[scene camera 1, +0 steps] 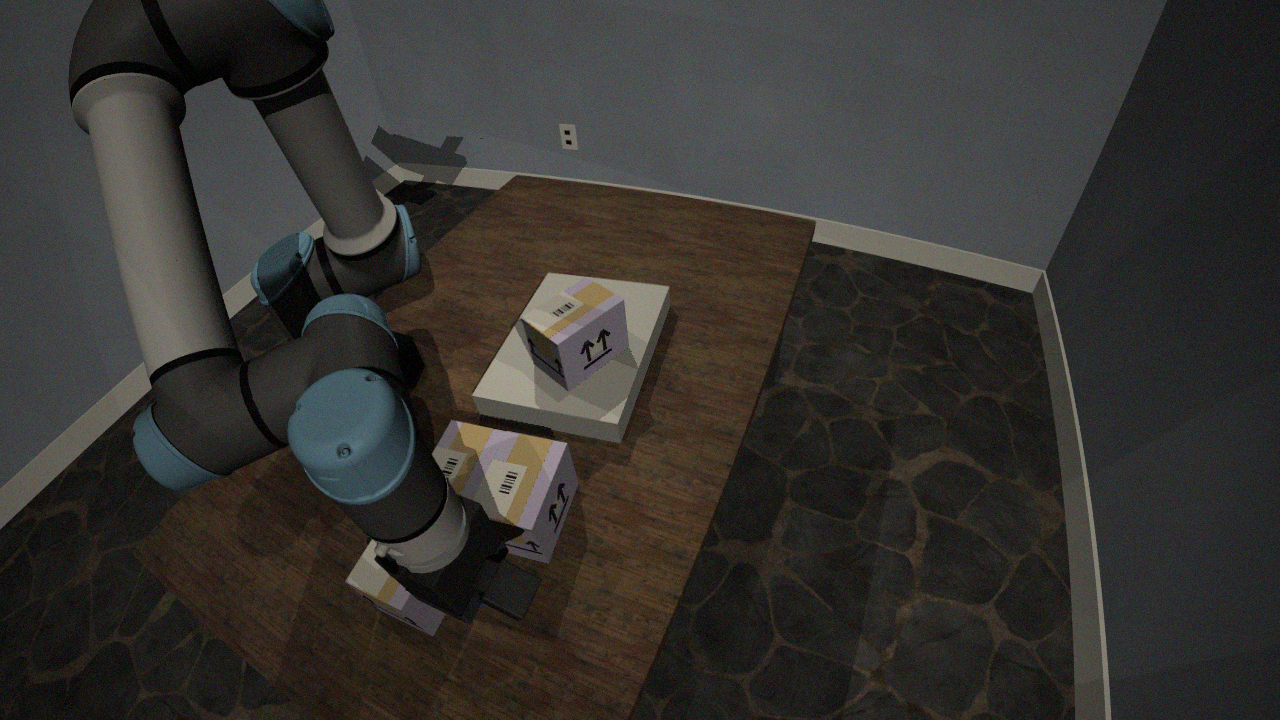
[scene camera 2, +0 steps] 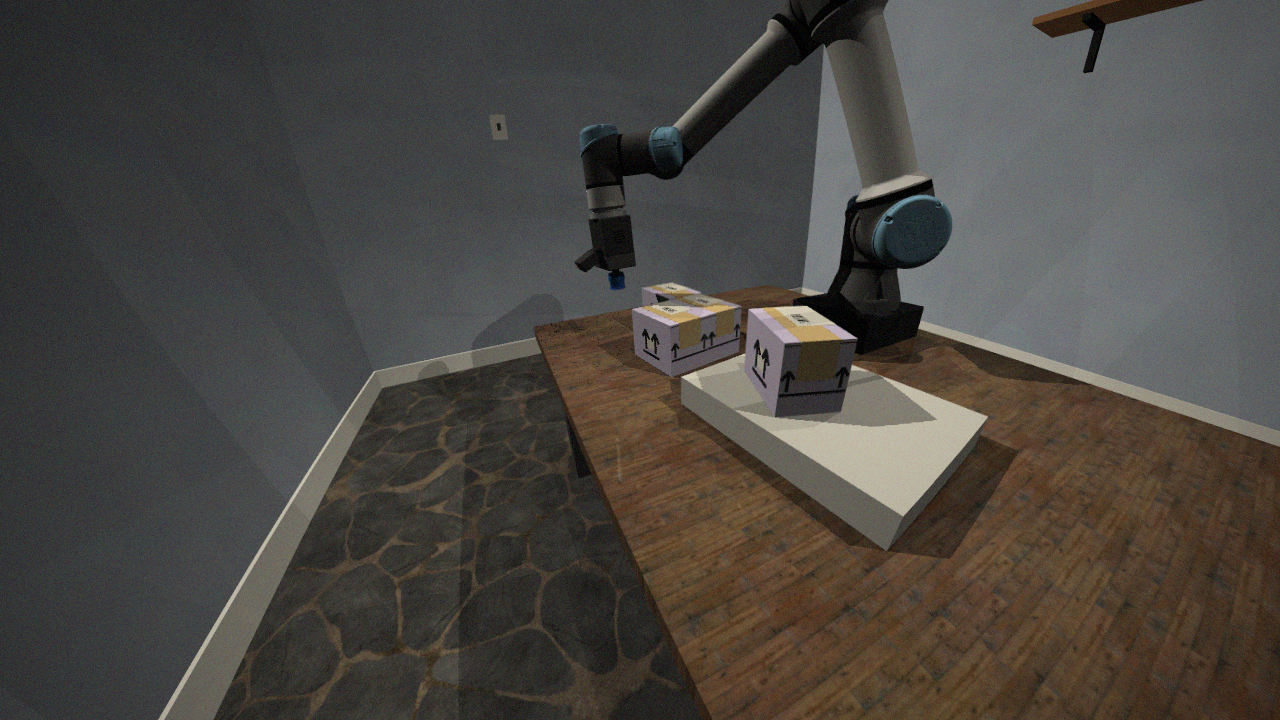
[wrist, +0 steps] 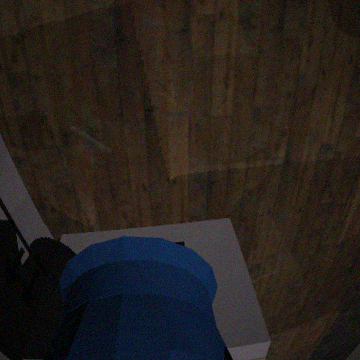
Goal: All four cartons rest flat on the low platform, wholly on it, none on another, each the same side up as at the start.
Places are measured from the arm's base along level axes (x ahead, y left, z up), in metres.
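Pixels of known places: hand, tool point: (scene camera 2: 617, 287) (wrist: 138, 296); arm's base, link origin: (scene camera 2: 861, 303).
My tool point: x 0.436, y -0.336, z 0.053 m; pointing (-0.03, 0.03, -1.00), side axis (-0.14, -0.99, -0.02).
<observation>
Ahead of a thing's pixels: the offset from my tool point to its top centre. "spot": to the spot under its first point. Level surfaces: height alone.
One lilac carton with tan tape {0.015 m back, 0.425 m left, 0.025 m up} (scene camera 1: 595, 335) (scene camera 2: 801, 367) rests upright on the low white platform {0.035 m back, 0.467 m left, 0.074 m down} (scene camera 1: 510, 386) (scene camera 2: 881, 465), turned at an angle to its edges. Two cartons stand side by side on the table near the platform, one nearer the table's edge {spot: 0.005 m ahead, 0.160 m left, 0.023 m down} (scene camera 1: 532, 479) (scene camera 2: 653, 338) and one beside it {0.102 m back, 0.162 m left, 0.023 m down} (scene camera 1: 450, 463) (scene camera 2: 726, 328), partly hidden by the arm in scene camera 1. A fourth carton {0.125 m back, 0.030 m left, 0.023 m down} (scene camera 1: 393, 592) (scene camera 2: 668, 291) stands behind them, partly hidden. My gripper's blue suction cup (scene camera 2: 616, 281) (wrist: 140, 280) hangs bare above the cartons' height, touching nothing; the wrist hides it in scene camera 1.
The brown wooden table {0.122 m down} (scene camera 1: 689, 250) (scene camera 2: 1074, 555) holds the platform and cartons. The arm's black base (scene camera 2: 863, 322) stands at its far side in scene camera 2. A wall shelf (scene camera 2: 1109, 12) is high at the right. Parts of cartons show low in the wrist view.
</observation>
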